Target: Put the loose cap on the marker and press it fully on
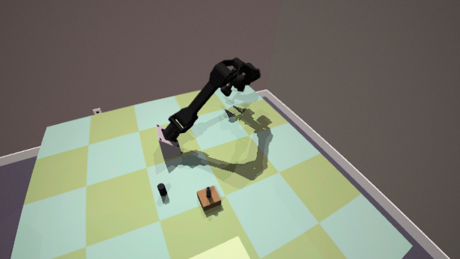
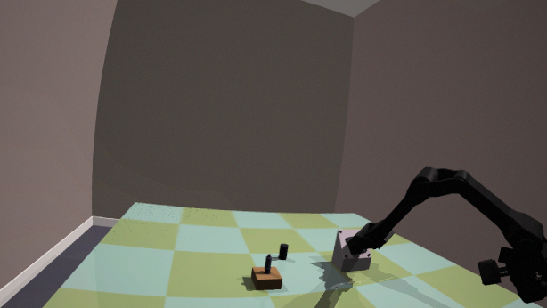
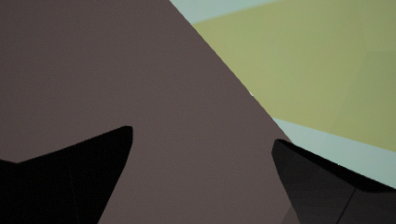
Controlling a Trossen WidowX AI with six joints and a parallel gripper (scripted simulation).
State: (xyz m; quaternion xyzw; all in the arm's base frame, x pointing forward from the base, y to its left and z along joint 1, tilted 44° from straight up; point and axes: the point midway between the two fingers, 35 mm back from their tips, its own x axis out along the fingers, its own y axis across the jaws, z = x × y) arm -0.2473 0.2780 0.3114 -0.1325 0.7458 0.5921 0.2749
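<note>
The marker cap is 490 mm ahead of my gripper tip, 500 mm to the right of it and 100 mm below it.
</note>
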